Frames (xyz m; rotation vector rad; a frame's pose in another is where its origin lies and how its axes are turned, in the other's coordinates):
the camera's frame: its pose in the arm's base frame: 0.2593 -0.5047 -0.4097 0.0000 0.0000 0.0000
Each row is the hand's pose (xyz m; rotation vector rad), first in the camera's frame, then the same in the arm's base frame.
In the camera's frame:
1: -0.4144 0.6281 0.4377 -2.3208 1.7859 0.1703
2: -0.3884 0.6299 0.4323 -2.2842 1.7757 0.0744
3: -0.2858 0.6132 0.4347 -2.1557 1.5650 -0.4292
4: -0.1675 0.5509 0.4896 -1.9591 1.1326 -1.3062
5: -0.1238 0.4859 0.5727 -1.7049 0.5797 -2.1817
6: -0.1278 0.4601 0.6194 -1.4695 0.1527 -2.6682
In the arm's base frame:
1: -0.1551 0.1234 0.0280 -2.3208 1.7859 0.1703
2: -0.1291 0.1252 0.0226 -2.2842 1.7757 0.0744
3: -0.0265 0.1085 0.0250 -2.1557 1.5650 -0.4292
4: 0.0918 0.0462 0.0799 -1.9591 1.1326 -1.3062
5: 0.1355 -0.0188 0.1630 -1.7049 0.5797 -2.1817
6: 0.1315 -0.0446 0.2097 -1.4695 0.1527 -2.6682

